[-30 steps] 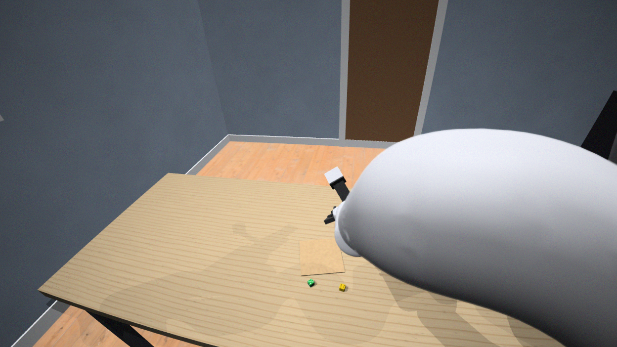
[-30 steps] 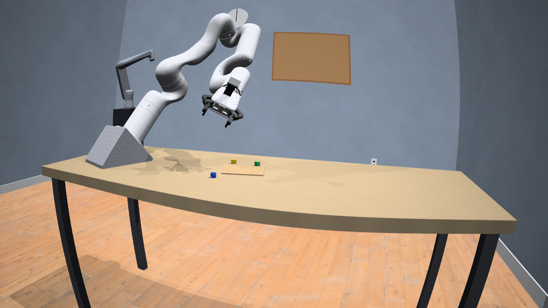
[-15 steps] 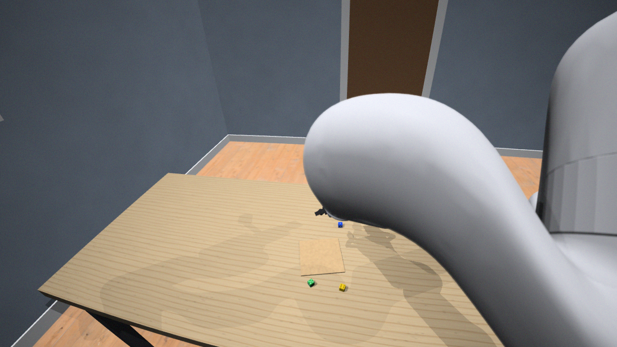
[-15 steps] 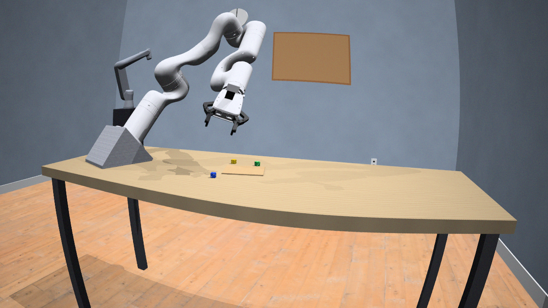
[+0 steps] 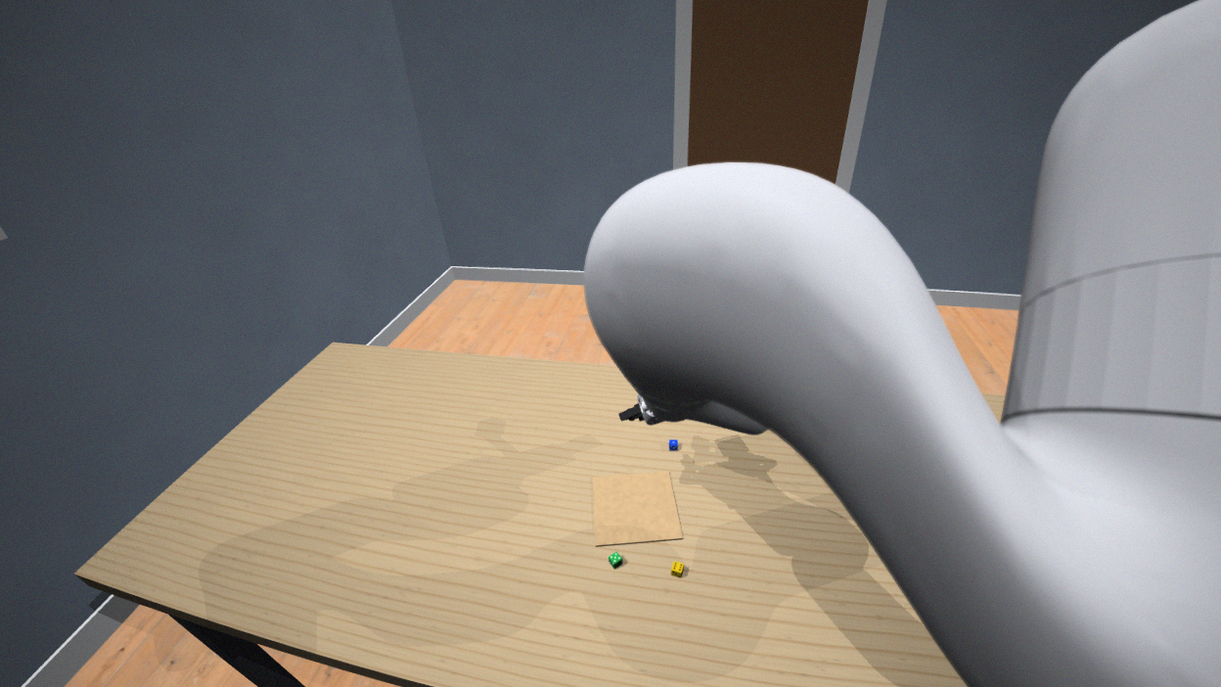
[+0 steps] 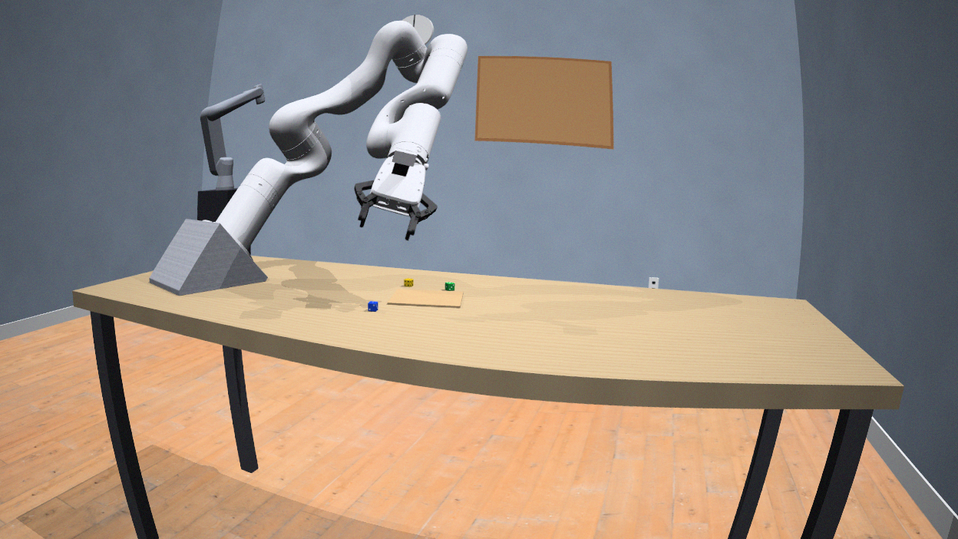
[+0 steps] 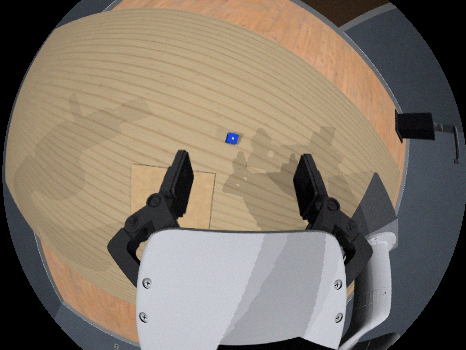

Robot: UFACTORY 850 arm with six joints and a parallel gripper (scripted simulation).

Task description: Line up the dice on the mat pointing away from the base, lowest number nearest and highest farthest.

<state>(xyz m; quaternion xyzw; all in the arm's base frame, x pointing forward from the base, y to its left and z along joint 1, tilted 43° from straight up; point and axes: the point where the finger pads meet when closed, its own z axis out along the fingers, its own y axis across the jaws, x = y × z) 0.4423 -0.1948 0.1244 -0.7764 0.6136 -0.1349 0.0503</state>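
Right now my hand is 140 mm above the blue die, 40 mm to the left of it and 10 mm past it. The rest, counted from my hand: yellow die: 210 mm to the left, 140 mm below, 30 mm behind; tan mat: 150 mm below, 100 mm to the left, 50 mm ahead; green die: 210 mm to the left, 140 mm below, 60 mm ahead.
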